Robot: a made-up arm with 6 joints. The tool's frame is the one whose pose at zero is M. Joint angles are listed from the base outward.
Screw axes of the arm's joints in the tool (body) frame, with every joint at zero. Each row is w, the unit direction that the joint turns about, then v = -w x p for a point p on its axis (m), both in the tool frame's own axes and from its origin. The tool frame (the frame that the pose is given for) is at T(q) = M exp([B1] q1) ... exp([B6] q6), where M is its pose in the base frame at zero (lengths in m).
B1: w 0 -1 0 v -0.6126 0.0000 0.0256
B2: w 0 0 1 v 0.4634 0.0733 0.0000
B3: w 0 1 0 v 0.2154 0.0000 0.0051
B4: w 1 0 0 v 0.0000 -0.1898 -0.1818
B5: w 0 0 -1 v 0.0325 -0.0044 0.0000
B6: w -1 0 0 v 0.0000 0.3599 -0.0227
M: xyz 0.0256 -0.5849 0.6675 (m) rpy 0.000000 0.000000 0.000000 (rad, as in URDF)
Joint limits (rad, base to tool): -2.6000..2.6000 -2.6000..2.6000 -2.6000..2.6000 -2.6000..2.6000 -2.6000..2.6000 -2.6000..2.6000
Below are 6 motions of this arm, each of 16 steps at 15 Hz.
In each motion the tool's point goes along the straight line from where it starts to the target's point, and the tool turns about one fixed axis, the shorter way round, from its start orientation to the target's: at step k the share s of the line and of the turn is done. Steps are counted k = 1, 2, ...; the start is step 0. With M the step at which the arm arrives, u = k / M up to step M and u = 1 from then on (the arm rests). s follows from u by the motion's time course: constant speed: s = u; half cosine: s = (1 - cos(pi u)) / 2; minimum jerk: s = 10 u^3 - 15 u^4 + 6 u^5.
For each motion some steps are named. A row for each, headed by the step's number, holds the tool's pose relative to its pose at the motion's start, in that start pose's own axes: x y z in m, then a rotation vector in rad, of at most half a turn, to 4 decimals.
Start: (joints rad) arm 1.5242 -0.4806 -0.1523 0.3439 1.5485 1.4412
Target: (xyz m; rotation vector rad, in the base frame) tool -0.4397 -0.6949 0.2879 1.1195 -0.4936 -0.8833
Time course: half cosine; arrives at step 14
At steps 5, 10, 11, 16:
5: -0.0273 -0.0391 0.0229 0.2006 -0.0095 0.1184
10: -0.0782 -0.1122 0.0657 0.5752 -0.0271 0.3397
11: -0.0858 -0.1232 0.0722 0.6313 -0.0298 0.3728
16: -0.0963 -0.1383 0.0810 0.7086 -0.0334 0.4185

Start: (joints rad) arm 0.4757 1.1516 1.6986 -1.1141 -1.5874 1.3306
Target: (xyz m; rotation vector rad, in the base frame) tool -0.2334 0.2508 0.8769 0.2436 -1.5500 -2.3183
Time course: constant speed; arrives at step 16
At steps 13, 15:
13: 0.0677 -0.3226 0.1675 0.4796 -0.3536 0.0084
15: 0.0782 -0.3722 0.1932 0.5534 -0.4080 0.0097

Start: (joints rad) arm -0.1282 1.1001 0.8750 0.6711 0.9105 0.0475
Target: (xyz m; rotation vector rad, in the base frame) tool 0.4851 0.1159 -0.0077 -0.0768 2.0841 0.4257
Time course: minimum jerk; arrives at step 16
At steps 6, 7, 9, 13, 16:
6: 0.0600 0.1340 -0.0283 -0.0284 0.2436 0.1839
7: 0.0838 0.1870 -0.0395 -0.0396 0.3399 0.2566
9: 0.1343 0.2999 -0.0634 -0.0636 0.5452 0.4115
13: 0.2075 0.4631 -0.0979 -0.0982 0.8420 0.6355
16: 0.2181 0.4869 -0.1029 -0.1032 0.8852 0.6681

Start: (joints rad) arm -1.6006 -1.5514 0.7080 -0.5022 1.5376 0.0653
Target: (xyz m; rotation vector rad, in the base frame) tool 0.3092 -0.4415 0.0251 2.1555 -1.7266 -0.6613
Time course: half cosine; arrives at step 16
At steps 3, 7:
3: -0.0404 0.0175 0.0042 -0.0606 -0.1101 0.0231
7: -0.1930 0.0837 0.0199 -0.2895 -0.5260 0.1105

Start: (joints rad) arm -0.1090 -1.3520 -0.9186 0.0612 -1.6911 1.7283
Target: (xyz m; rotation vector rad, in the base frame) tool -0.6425 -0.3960 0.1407 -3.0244 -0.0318 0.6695
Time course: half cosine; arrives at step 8
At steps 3, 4, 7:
3: -0.0432 0.0141 -0.0245 -0.1176 -0.0540 0.1132
4: -0.0699 0.0228 -0.0396 -0.1904 -0.0875 0.1833
7: -0.1345 0.0439 -0.0763 -0.3664 -0.1683 0.3527

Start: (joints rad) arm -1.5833 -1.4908 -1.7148 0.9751 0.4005 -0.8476
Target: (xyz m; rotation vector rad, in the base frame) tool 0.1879 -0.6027 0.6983 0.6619 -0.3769 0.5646
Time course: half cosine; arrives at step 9
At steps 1, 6, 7, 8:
1: -0.0041 -0.0017 0.0026 0.0127 -0.0002 0.0208
6: -0.1018 -0.0430 0.0645 0.3158 -0.0047 0.5174
7: -0.1198 -0.0506 0.0759 0.3719 -0.0055 0.6092
8: -0.1316 -0.0556 0.0833 0.4084 -0.0061 0.6691

